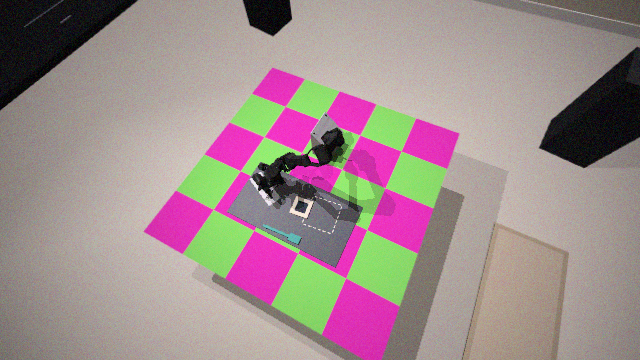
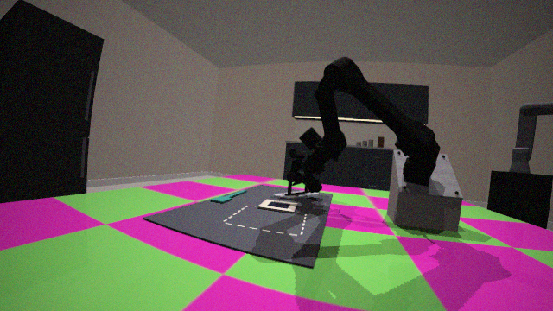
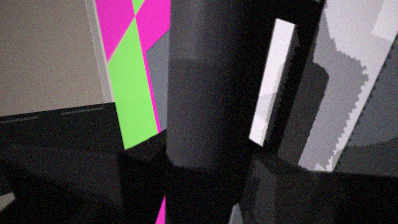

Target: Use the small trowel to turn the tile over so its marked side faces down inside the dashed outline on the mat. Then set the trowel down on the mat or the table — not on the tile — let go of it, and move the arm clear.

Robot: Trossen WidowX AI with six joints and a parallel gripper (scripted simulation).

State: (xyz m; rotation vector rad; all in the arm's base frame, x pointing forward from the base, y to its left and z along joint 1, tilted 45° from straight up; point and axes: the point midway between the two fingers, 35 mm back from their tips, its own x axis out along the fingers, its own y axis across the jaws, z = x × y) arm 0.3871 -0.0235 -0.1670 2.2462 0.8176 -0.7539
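My gripper tip is 30 mm past the grey mat, 200 mm to the right of it and 70 mm above it. The rest, counted from my gripper tip: tile: 60 mm behind, 220 mm to the left, 50 mm below; then teal flat tool: 110 mm ahead, 240 mm to the left, 50 mm below; then small trowel: 20 mm behind, 10 mm to the left, 10 mm below.
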